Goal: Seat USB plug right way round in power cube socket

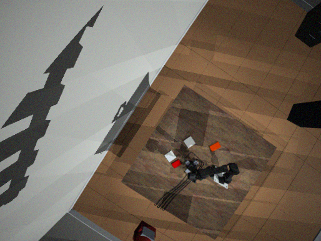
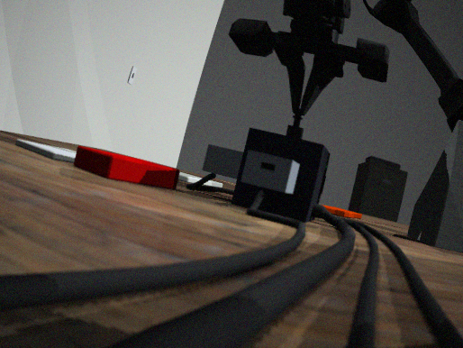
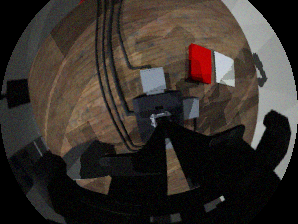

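Now: gripper tip 2 cm above the dark USB plug. From my gripper tip the other things lie so: white flat tile: 25 cm ahead, 10 cm below; orange tile: 16 cm behind, 31 cm to the right, 10 cm below; red block: 15 cm ahead, 5 cm to the left, 10 cm below.
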